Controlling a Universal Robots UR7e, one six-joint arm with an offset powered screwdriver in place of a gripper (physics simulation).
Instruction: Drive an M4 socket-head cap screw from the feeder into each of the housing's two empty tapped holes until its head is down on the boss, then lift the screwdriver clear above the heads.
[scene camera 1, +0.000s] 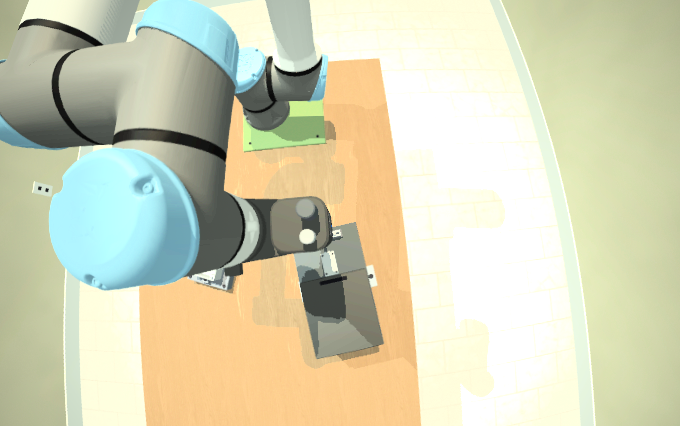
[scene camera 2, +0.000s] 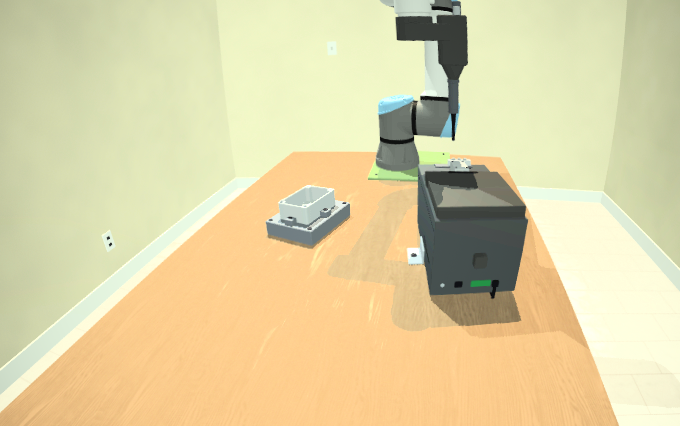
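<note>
My screwdriver (scene camera 2: 453, 138) points straight down, its bit tip high above the rear of the feeder in scene camera 2. It has no fingers, and the thin dark tip is too small to tell whether a screw is on it. In scene camera 1 its body hides the tip. The dark grey feeder (scene camera 1: 351, 321) (scene camera 2: 474, 240) stands on the right, with a small light block (scene camera 2: 459, 163) on top at its rear. The pale open-topped housing (scene camera 2: 301, 215) sits upright in a grey fixture (scene camera 2: 288, 234) to the left. Its empty tapped holes cannot be told apart. The arm mostly hides it in scene camera 1.
The arm's base stands on a green plate (scene camera 1: 306, 137) (scene camera 2: 396, 176) at the back of the wooden table (scene camera 1: 225, 361) (scene camera 2: 210, 311). A white bracket (scene camera 1: 371, 275) (scene camera 2: 414, 255) sticks out beside the feeder. The large wrist joints cover the left of scene camera 1.
</note>
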